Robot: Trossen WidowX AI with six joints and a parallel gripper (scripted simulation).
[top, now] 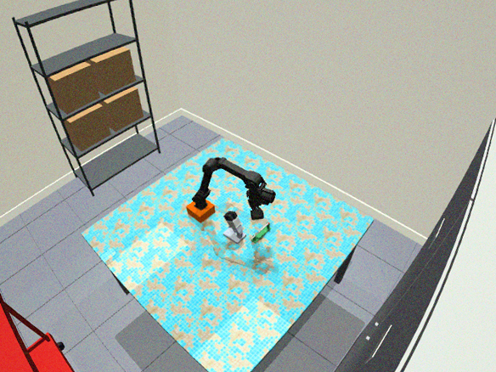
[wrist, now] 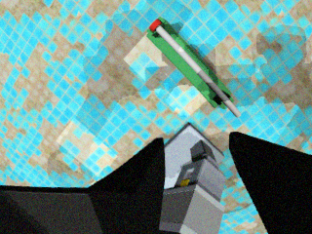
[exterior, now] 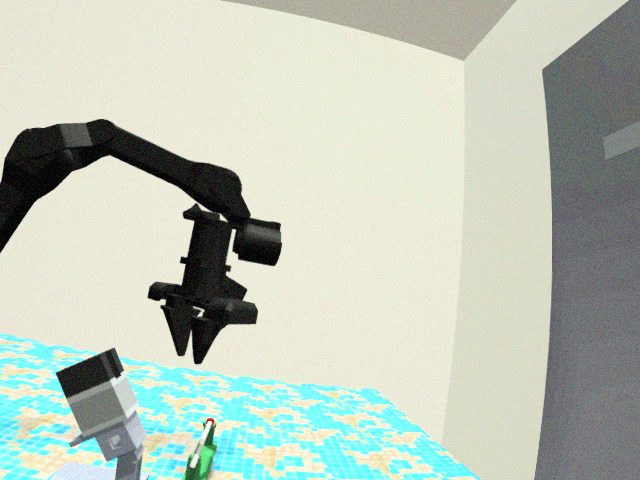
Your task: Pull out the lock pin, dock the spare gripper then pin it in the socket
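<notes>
Right now the green rest is 14 cm below my gripper tip, 4 cm ahead of it and 2 cm to the left of it. Also, from my gripper tip: grey mount 11 cm below, 7 cm to the right, 7 cm behind; then spare gripper 9 cm behind, 7 cm to the right, 5 cm below.
</notes>
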